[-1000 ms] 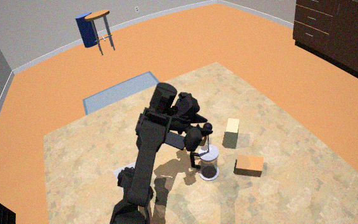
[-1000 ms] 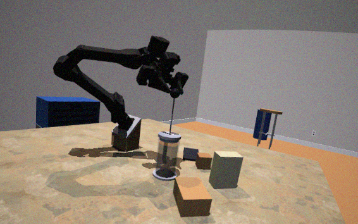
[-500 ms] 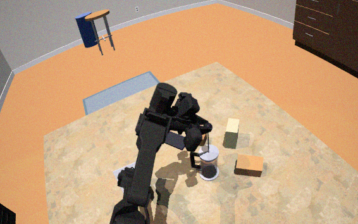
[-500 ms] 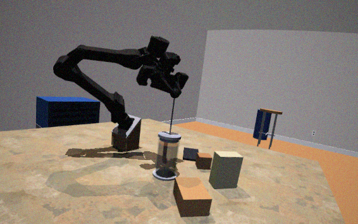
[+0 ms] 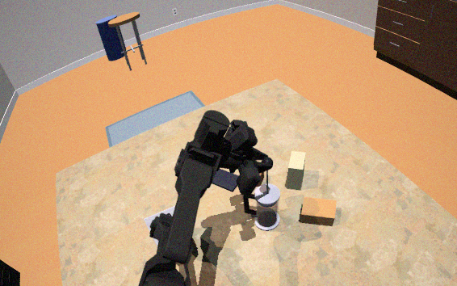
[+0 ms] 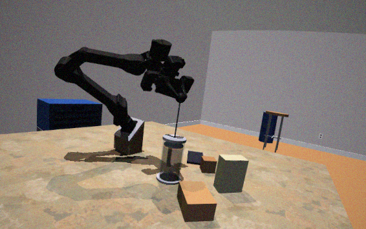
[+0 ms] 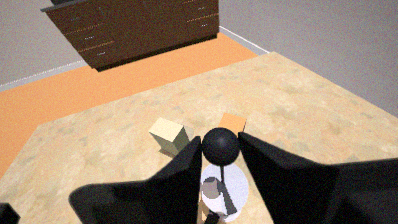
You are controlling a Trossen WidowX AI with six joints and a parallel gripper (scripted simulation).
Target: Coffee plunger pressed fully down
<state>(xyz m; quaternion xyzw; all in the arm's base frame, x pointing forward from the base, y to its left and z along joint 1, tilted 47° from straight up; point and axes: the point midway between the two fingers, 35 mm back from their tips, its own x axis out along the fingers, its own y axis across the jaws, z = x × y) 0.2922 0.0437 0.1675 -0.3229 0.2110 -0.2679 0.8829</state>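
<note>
Right now the coffee press is 140 mm below my gripper tip, 20 mm to the left of it and 20 mm behind it. Also, from my gripper tip: small brown box 240 mm below, 170 mm to the left, 60 mm ahead.
</note>
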